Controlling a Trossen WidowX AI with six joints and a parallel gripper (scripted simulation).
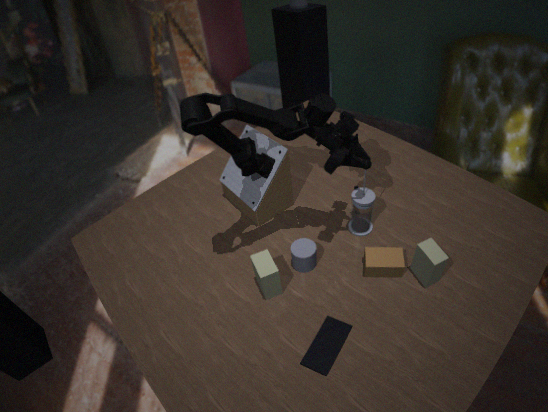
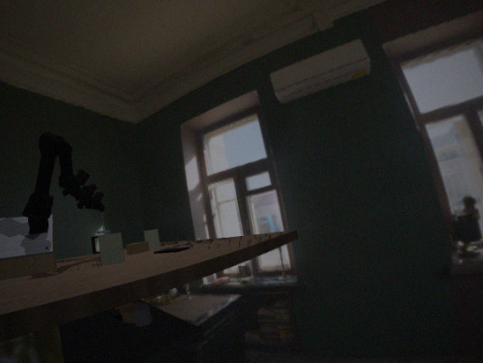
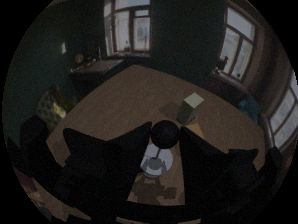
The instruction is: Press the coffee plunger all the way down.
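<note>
Now: the coffee press 2 cm behind my gripper tip, 1 cm to the left of it and 13 cm below it.
</note>
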